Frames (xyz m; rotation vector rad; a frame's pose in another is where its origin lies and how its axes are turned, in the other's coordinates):
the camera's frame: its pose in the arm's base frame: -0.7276 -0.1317 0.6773 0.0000 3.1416 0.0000
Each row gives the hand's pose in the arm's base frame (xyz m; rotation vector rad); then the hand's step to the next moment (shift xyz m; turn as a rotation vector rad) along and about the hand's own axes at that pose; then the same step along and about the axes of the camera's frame.
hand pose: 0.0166 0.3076 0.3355 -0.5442 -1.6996 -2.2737
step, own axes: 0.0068 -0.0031 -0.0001 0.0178 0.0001 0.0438
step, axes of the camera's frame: 0.0074 0.0009 -0.0003 0.0096 0.0423 -0.0188
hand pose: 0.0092 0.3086 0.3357 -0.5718 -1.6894 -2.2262
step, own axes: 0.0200 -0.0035 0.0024 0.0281 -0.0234 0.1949
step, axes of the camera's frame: 0.0189 0.0035 -0.0071 0.0086 0.1942 -0.0392
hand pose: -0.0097 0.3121 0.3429 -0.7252 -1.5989 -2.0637
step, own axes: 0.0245 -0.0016 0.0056 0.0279 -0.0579 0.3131
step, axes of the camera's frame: 0.0191 0.0054 -0.0155 0.0130 0.3172 -0.0368
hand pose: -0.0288 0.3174 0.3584 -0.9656 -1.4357 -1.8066
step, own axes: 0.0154 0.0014 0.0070 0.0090 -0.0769 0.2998
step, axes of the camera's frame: 0.0059 0.0061 -0.0147 0.0208 0.3088 -0.0092
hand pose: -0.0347 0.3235 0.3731 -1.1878 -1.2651 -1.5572
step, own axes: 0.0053 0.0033 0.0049 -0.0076 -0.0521 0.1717
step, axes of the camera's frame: -0.0027 0.0041 -0.0062 0.0164 0.1786 0.0090
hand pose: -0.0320 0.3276 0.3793 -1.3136 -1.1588 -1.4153
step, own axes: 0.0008 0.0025 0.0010 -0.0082 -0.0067 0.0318
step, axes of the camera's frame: -0.0026 0.0005 -0.0010 -0.0004 0.0325 0.0082
